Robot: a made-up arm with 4 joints.
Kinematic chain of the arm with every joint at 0, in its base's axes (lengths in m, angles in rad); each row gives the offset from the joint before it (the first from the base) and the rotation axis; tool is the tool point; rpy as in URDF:
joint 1: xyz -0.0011 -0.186 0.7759 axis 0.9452 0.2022 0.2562
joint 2: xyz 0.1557 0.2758 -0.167 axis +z
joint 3: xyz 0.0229 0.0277 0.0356 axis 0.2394 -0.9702 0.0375
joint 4: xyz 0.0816 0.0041 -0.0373 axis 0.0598 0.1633 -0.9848
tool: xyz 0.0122 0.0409 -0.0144 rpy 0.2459 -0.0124 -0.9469
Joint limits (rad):
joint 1: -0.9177..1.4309
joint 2: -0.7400..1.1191
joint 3: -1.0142..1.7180
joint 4: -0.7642..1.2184
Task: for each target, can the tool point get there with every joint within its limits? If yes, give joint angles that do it. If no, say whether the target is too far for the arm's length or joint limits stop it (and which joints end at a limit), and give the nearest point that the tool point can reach.
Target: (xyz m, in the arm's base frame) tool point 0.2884 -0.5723 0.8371
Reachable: no: joint limits stop it (at a limit: joint 1, joint 2, joint 4) | nearest point 0.3456 -0.2373 0.5832 | short by 0.424 m
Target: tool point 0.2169 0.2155 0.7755
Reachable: yes | joints 0.2314 0.2762 0.9888 -0.0065
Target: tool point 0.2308 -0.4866 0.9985
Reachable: no: joint limits stop it (at a limit: joint 1, joint 2, joint 3, joint 4) | nearest point 0.1740 -0.0481 1.0238 | short by 0.443 m
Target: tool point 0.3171 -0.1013 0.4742
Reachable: yes | joints -0.5534 -0.4366 -0.5429 0.7828
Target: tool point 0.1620 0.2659 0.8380
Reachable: yes | joints 0.4360 0.7643 0.6362 0.6028
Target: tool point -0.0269 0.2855 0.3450
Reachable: no: too far | nearest point 0.1410 0.1685 0.5264 | short by 0.274 m
